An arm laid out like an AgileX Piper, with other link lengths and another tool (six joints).
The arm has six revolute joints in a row. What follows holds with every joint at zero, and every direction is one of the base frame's. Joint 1 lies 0.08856 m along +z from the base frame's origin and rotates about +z. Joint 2 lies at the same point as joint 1 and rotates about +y. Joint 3 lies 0.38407 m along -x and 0.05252 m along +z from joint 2 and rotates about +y. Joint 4 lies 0.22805 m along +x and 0.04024 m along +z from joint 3 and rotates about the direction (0.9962, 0, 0.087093). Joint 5 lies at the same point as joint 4 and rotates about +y. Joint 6 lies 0.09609 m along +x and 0.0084 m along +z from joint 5 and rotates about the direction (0.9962, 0, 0.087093). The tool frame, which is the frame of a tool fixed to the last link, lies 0.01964 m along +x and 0.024 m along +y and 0.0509 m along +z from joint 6; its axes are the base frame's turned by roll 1.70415, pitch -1.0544 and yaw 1.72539 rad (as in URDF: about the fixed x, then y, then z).
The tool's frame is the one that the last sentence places.
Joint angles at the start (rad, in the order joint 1, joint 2, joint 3, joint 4, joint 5, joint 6):
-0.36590, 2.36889, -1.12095, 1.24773, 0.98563, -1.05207
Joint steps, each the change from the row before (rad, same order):
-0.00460, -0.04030, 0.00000, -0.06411, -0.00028, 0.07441
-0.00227, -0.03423, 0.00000, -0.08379, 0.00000, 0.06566
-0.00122, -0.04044, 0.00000, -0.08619, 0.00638, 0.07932
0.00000, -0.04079, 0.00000, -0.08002, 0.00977, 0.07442
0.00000, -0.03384, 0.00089, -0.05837, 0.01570, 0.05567
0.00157, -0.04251, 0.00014, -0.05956, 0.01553, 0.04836
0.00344, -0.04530, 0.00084, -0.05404, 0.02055, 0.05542
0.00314, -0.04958, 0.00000, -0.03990, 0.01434, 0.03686
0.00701, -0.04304, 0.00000, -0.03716, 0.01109, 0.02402
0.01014, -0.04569, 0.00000, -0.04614, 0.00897, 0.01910
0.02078, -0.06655, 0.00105, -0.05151, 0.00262, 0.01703
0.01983, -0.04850, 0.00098, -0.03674, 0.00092, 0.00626
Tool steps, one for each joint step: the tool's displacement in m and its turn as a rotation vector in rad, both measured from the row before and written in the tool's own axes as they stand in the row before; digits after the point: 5 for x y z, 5 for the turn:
0.00094, -0.01165, -0.00724, -0.01744, -0.02412, 0.01862
-0.00282, -0.00982, -0.00455, -0.02101, -0.04827, 0.01011
-0.00306, -0.01172, -0.00571, -0.02351, -0.04498, 0.01793
-0.00349, -0.01196, -0.00587, -0.02554, -0.04078, 0.01584
-0.00349, -0.01050, -0.00490, -0.01598, -0.02981, 0.01237
-0.00340, -0.01392, -0.00630, -0.02419, -0.03018, -0.00170
-0.00383, -0.01502, -0.00636, -0.02206, -0.02475, 0.00616
-0.00287, -0.01691, -0.00816, -0.02762, -0.01191, -0.01123
-0.00266, -0.01547, -0.00566, -0.02706, -0.01695, -0.01959
-0.00334, -0.01648, -0.00524, -0.03530, -0.02552, -0.02930
-0.00291, -0.02509, -0.00692, -0.05367, -0.02461, -0.05292
-0.00147, -0.01925, -0.00435, -0.03950, -0.02040, -0.04673

